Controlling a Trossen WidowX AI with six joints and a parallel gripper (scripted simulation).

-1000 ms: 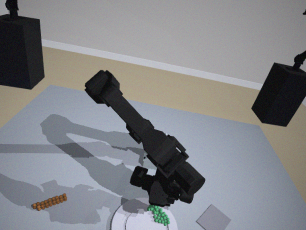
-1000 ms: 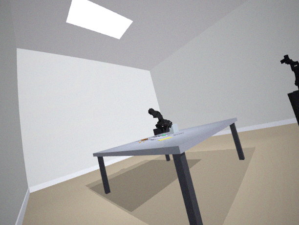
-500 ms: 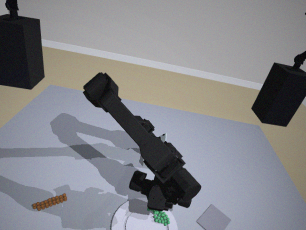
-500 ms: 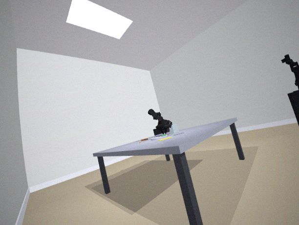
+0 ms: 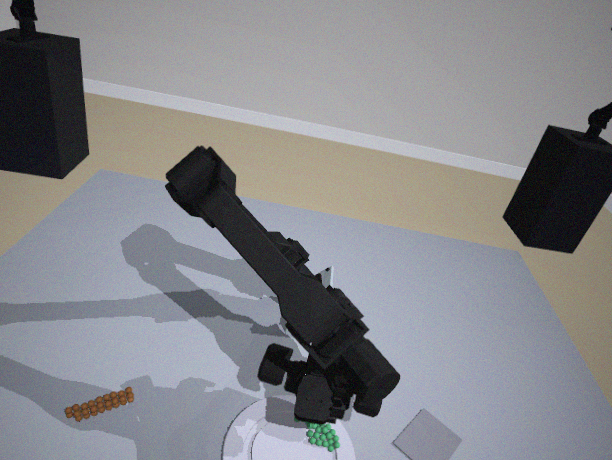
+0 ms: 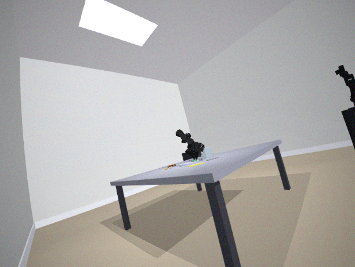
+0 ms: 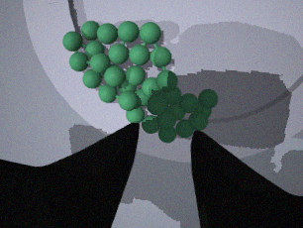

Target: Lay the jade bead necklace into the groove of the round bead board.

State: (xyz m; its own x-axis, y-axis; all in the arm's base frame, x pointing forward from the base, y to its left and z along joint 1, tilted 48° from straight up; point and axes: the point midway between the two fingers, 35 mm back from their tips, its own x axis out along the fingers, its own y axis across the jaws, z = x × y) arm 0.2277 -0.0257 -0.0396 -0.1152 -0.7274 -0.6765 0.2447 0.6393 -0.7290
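My gripper tip is 7 cm short of the round bead board, 3 cm to the left of it and 1 cm above it. From my gripper tip the other things lie so: yellow strip: 27 cm ahead, 19 cm to the left, 2 cm below; flat grey square: 20 cm to the left, 3 cm ahead, 2 cm below.
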